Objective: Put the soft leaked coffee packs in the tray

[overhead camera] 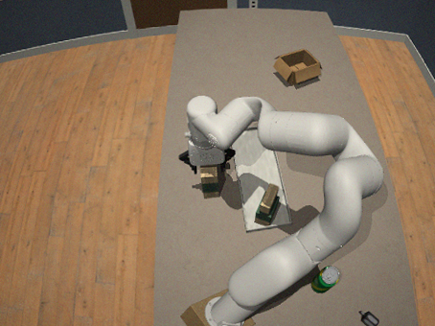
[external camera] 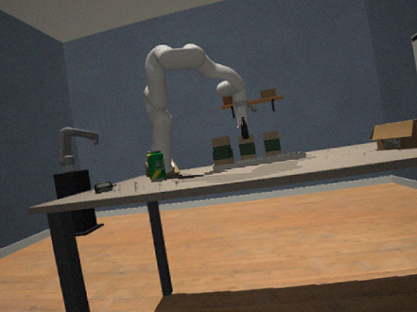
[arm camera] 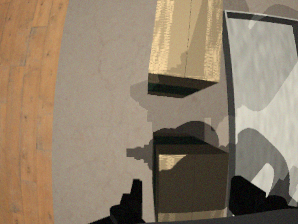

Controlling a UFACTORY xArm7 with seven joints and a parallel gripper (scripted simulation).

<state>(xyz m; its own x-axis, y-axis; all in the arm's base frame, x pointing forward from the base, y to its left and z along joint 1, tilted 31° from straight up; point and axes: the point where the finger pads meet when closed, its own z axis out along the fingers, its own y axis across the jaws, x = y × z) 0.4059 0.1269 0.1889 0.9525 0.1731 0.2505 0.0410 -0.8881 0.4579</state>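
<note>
Now: hand 40 mm short of the tray, 170 mm to the left of it and 130 mm above it. Also, from my hand: cardboard box (550 mm ahead, 400 mm to the right, 90 mm below); then green can (380 mm behind, 340 mm to the right, 70 mm below); then small dark object (520 mm behind, 490 mm to the right, 120 mm below).
</note>
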